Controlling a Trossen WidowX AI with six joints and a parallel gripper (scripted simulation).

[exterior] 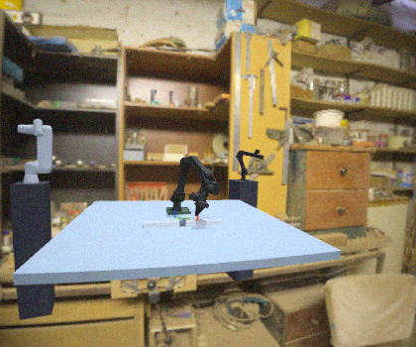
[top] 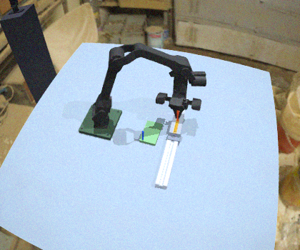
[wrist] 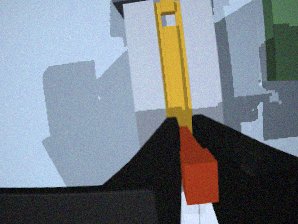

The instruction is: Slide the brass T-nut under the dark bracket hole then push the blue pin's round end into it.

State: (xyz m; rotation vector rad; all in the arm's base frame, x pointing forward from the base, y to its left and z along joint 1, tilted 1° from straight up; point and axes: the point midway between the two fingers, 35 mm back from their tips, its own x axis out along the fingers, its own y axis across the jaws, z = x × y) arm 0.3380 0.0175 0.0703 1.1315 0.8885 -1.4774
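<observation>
My gripper tip is 14 cm past the blue pin, 9 cm to the left of it and 3 cm above it. Also, from my gripper tip: aluminum rail 8 cm to the right, 3 cm below, 1 cm behind; green tray 13 cm behind, 7 cm to the right, 5 cm below.
</observation>
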